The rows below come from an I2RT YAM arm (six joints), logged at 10 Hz.
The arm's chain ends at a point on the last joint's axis. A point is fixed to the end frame.
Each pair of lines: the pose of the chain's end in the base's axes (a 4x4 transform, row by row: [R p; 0 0 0 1], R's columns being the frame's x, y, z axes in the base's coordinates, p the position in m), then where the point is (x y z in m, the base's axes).
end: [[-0.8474 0.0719 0.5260 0.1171], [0.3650 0.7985 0.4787 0.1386], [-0.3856 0.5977 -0.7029 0.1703], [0 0 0 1]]
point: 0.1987 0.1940 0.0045
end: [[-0.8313 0.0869 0.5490 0.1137], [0.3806 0.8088 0.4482 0.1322], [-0.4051 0.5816 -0.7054 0.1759], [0 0 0 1]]
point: 0.1991 0.1816 0.0101
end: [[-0.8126 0.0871 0.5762 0.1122], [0.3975 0.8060 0.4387 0.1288], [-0.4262 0.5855 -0.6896 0.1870], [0 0 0 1]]
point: 0.2029 0.1769 0.0237
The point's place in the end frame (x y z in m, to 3 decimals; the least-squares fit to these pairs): 0.015 -0.049 0.186
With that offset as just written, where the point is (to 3 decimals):
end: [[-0.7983 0.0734 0.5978 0.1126], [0.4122 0.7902 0.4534 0.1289], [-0.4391 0.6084 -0.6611 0.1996], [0 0 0 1]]
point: 0.208 0.181 0.040
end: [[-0.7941 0.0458 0.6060 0.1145], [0.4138 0.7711 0.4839 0.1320], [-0.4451 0.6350 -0.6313 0.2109], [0 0 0 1]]
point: 0.213 0.190 0.056
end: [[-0.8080 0.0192 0.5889 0.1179], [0.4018 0.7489 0.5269 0.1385], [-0.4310 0.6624 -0.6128 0.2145], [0 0 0 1]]
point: 0.214 0.206 0.062
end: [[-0.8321 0.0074 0.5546 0.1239], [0.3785 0.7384 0.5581 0.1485], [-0.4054 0.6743 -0.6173 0.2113], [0 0 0 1]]
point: 0.214 0.222 0.057
